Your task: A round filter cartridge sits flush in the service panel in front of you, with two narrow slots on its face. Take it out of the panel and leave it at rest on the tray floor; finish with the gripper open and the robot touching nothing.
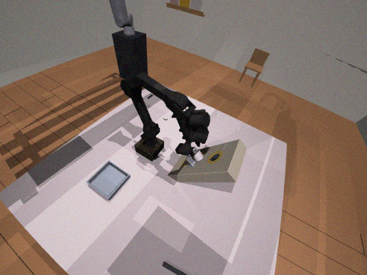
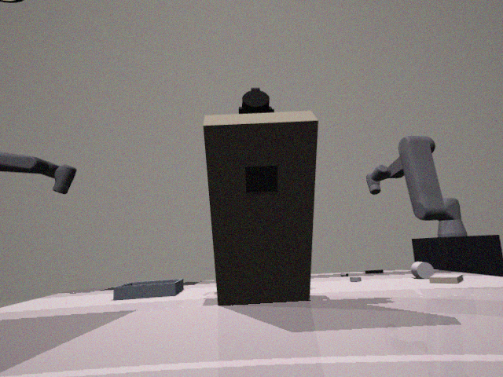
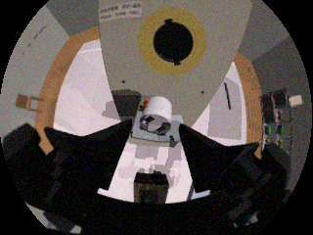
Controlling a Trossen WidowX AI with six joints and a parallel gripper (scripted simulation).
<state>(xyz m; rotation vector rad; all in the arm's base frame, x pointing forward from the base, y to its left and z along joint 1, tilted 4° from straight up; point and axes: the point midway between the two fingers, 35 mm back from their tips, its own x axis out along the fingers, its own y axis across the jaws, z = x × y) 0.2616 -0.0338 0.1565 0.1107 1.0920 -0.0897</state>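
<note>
Now: the round filter cartridge 20 mm below my gripper tip and 10 mm ahead of it. From my gripper tip the other things lie so: grey tray (360 mm behind, 250 mm to the right, 200 mm below); then service panel (60 mm ahead, 40 mm below, 20 mm to the right).
</note>
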